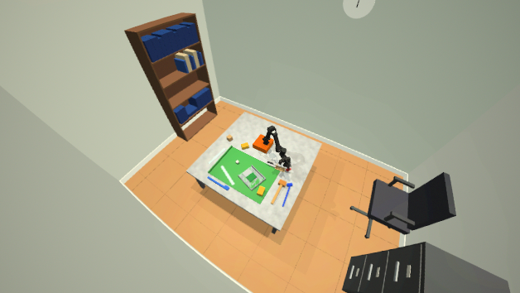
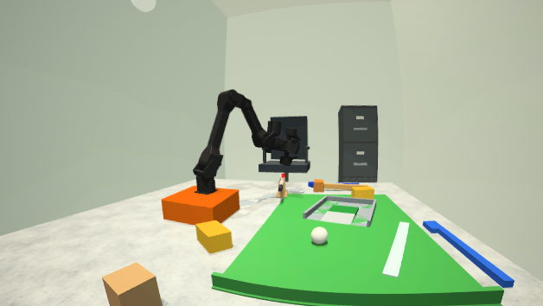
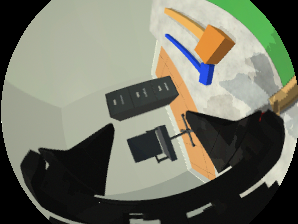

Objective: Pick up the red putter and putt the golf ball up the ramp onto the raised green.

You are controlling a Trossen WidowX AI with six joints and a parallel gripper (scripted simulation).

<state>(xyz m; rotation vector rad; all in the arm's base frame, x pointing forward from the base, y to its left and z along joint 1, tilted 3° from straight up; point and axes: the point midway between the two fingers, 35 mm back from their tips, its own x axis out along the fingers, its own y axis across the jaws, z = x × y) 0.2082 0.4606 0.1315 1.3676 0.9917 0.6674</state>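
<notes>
Right now the red putter is 5 cm behind my gripper tip, 15 cm to the right of it and 16 cm below it. Also, from my gripper tip: white golf ball: 21 cm ahead, 60 cm to the right, 19 cm below; green mat: 25 cm ahead, 45 cm to the right, 22 cm below; tan block: 1 cm behind, 95 cm to the right, 19 cm below.
</notes>
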